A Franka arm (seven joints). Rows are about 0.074 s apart.
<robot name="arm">
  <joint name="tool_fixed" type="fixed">
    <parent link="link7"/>
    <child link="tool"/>
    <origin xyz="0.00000 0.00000 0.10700" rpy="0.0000 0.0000 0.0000"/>
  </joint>
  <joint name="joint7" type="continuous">
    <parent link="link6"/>
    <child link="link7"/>
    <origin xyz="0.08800 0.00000 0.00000" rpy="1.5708 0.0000 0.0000"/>
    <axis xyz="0 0 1"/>
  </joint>
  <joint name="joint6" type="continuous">
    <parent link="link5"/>
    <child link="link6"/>
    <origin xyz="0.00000 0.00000 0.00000" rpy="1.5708 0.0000 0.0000"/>
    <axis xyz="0 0 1"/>
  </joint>
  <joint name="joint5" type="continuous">
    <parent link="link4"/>
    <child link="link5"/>
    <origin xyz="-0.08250 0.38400 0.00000" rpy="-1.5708 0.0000 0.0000"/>
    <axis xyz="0 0 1"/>
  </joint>
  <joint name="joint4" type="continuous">
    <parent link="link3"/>
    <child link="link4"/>
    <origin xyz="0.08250 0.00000 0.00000" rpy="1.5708 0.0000 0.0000"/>
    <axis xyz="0 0 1"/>
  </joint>
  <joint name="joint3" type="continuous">
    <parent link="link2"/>
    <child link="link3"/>
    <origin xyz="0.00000 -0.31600 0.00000" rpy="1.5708 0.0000 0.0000"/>
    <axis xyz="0 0 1"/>
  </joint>
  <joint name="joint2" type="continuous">
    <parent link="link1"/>
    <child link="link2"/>
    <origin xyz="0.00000 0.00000 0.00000" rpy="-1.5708 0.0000 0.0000"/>
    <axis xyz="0 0 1"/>
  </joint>
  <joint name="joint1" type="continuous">
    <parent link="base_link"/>
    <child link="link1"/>
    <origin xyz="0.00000 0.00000 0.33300" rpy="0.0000 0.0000 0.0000"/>
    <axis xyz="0 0 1"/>
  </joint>
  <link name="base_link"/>
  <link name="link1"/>
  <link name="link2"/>
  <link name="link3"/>
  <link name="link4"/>
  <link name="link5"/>
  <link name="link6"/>
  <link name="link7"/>
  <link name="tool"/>
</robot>
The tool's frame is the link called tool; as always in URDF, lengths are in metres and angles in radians. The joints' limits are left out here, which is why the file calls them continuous.
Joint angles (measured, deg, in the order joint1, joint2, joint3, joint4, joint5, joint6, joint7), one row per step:
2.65, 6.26, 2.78, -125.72, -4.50, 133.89, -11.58
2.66, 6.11, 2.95, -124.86, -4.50, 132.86, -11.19
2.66, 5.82, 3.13, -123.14, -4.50, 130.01, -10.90
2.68, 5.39, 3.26, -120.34, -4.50, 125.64, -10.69
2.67, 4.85, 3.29, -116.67, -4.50, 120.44, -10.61
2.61, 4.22, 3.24, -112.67, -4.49, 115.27, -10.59
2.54, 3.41, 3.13, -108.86, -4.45, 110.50, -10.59
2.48, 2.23, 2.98, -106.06, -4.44, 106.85, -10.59
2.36, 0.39, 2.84, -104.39, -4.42, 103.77, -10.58
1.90, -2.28, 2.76, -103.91, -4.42, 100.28, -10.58
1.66, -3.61, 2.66, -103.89, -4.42, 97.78, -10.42
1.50, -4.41, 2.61, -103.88, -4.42, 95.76, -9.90
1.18, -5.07, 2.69, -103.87, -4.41, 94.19, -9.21
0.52, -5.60, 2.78, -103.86, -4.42, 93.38, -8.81
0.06, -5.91, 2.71, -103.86, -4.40, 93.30, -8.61
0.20, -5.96, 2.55, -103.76, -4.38, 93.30, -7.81
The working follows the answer.
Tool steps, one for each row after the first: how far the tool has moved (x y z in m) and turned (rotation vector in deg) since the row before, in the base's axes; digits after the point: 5 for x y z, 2 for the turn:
0.00241, 0.00174, 0.00632, -0.03, -0.01, -0.27
0.00324, 0.00147, 0.01146, -0.21, 0.80, -0.28
0.00495, 0.00108, 0.01913, -0.33, 1.09, -0.32
0.00588, -0.00022, 0.02641, -0.35, 0.94, -0.39
0.00508, -0.00152, 0.03073, -0.28, 0.50, -0.48
0.00238, -0.00230, 0.03217, -0.18, 0.12, -0.53
-0.00169, -0.00270, 0.02952, -0.13, -0.35, -0.48
-0.00716, -0.00341, 0.02751, -0.10, -0.45, -0.50
-0.01457, -0.00657, 0.02469, -0.22, 0.31, -0.80
-0.00956, -0.00412, 0.00911, -0.19, 1.12, -0.69
-0.00691, -0.00262, 0.00467, -0.17, 1.15, -0.89
-0.00558, -0.00266, 0.00398, -0.15, 0.83, -1.05
-0.00348, -0.00543, 0.00381, -0.10, 0.23, -1.03
-0.00125, -0.00483, 0.00271, 0.01, -0.25, -0.74
-0.00006, -0.00020, 0.00128, -0.02, -0.22, -0.82

Tool pose at each row, in the base's axes (x y z in m, rotation vector in deg; rounded; the steps above come from the unrounded poses):
0.54633, 0.05048, 0.33869, 174.19, 30.80, 2.72
0.54874, 0.05221, 0.34501, 174.23, 30.38, 2.71
0.55198, 0.05368, 0.35647, 174.23, 29.99, 1.43
0.55693, 0.05476, 0.37560, 174.17, 29.52, -0.33
0.56281, 0.05454, 0.40201, 174.07, 28.94, -1.86
0.56789, 0.05302, 0.43274, 173.99, 28.19, -2.71
0.57027, 0.05072, 0.46491, 173.96, 27.37, -2.97
0.56858, 0.04802, 0.49443, 173.91, 26.60, -2.48
0.56142, 0.04461, 0.52195, 173.88, 25.79, -1.85
0.54685, 0.03804, 0.54663, 173.88, 24.56, -2.42
0.53728, 0.03392, 0.55574, 173.97, 23.56, -4.20
0.53038, 0.03130, 0.56040, 174.09, 22.27, -6.04
0.52480, 0.02864, 0.56438, 174.22, 20.71, -7.40
0.52131, 0.02321, 0.56819, 174.35, 19.15, -7.82
0.52007, 0.01838, 0.57090, 174.50, 18.01, -7.49
0.52001, 0.01818, 0.57218, 174.63, 16.75, -7.21

